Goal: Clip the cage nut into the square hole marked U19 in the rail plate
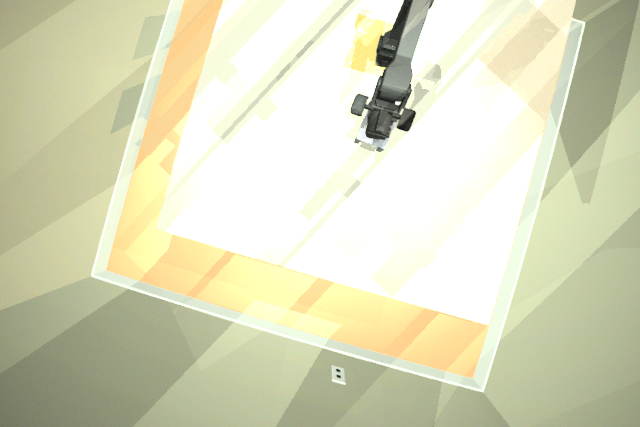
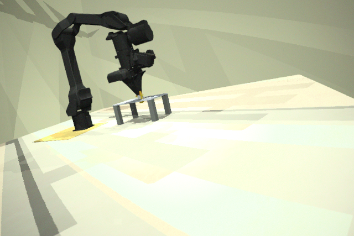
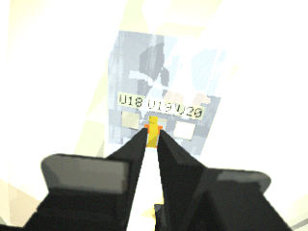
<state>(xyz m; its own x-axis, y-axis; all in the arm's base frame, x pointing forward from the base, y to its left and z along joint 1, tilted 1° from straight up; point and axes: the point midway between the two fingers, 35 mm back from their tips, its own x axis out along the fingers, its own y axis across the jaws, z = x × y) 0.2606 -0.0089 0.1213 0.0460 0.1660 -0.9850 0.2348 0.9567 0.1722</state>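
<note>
The yellow cage nut is 10 mm below my gripper tip.
</note>
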